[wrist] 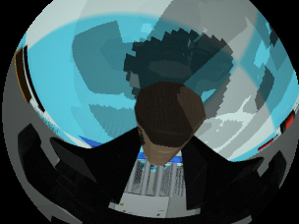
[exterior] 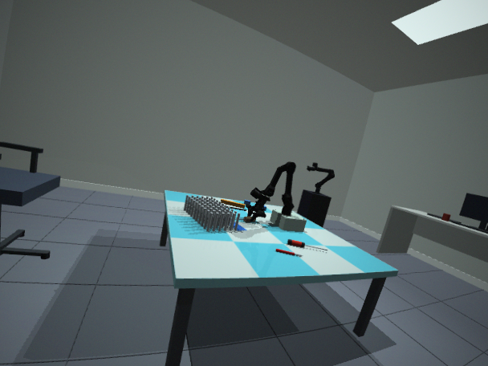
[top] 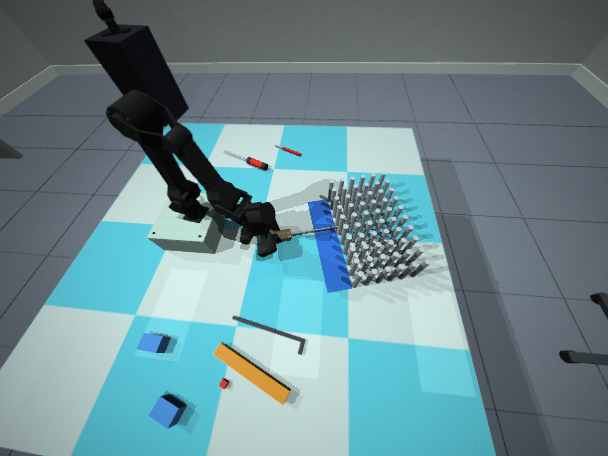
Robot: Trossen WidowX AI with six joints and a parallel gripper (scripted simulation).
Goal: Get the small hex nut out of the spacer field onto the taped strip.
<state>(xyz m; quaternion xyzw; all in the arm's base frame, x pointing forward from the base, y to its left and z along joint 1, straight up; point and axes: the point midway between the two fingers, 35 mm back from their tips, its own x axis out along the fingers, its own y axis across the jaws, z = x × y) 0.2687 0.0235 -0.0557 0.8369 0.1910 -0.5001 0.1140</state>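
My gripper tip is 9 cm short of the wooden-handled tool and 4 cm to the right of it. From my gripper tip the other things lie so: blue taped strip: 16 cm ahead, 4 cm to the left, 1 cm below; then small red cube: 45 cm to the right; then orange flat bar: 40 cm to the right, 6 cm ahead, 1 cm above.
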